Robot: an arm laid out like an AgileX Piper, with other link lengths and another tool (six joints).
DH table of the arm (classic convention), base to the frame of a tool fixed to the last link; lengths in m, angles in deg. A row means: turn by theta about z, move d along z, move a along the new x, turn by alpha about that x. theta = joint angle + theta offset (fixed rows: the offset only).
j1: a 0, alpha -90, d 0.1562, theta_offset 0
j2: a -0.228, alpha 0, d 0, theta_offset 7.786
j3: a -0.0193, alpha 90, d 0, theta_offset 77.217
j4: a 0, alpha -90, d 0.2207, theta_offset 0
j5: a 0, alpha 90, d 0, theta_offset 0
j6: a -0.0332, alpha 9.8, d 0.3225, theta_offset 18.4
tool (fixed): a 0, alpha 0, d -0.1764, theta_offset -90
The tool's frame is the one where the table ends.
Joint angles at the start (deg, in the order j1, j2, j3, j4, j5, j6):
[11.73 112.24 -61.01 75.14 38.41 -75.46]
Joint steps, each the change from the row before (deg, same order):
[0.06 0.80 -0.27 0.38 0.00 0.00]
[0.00 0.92 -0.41 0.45 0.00 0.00]
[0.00 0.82 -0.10 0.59 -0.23 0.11]
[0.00 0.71 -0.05 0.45 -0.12 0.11]
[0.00 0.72 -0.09 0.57 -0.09 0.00]
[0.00 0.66 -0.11 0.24 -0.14 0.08]
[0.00 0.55 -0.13 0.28 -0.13 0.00]
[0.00 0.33 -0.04 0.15 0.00 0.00]
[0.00 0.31 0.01 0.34 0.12 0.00]
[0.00 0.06 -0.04 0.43 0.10 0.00]
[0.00 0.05 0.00 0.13 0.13 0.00]
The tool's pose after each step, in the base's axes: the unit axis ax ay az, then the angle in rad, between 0 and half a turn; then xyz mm. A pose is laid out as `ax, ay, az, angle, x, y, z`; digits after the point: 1 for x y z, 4 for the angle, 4 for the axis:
-0.7408, 0.6685, 0.0657, 2.4686, 342.7, 179.7, 135.3
-0.7375, 0.6718, 0.0694, 2.4723, 344.5, 179.9, 131.7
-0.7319, 0.6775, 0.0730, 2.4790, 345.8, 179.5, 127.3
-0.7274, 0.6819, 0.0768, 2.4857, 346.5, 179.2, 123.3
-0.7229, 0.6863, 0.0806, 2.4906, 347.4, 179.0, 119.5
-0.7198, 0.6892, 0.0829, 2.4975, 348.0, 178.7, 115.8
-0.7172, 0.6918, 0.0845, 2.5019, 348.8, 178.5, 112.9
-0.7158, 0.6930, 0.0863, 2.5049, 348.9, 178.4, 111.1
-0.7135, 0.6949, 0.0896, 2.5066, 348.9, 178.5, 109.5
-0.7112, 0.6971, 0.0915, 2.5034, 349.5, 178.7, 109.9
-0.7106, 0.6974, 0.0932, 2.5027, 349.4, 178.8, 109.8

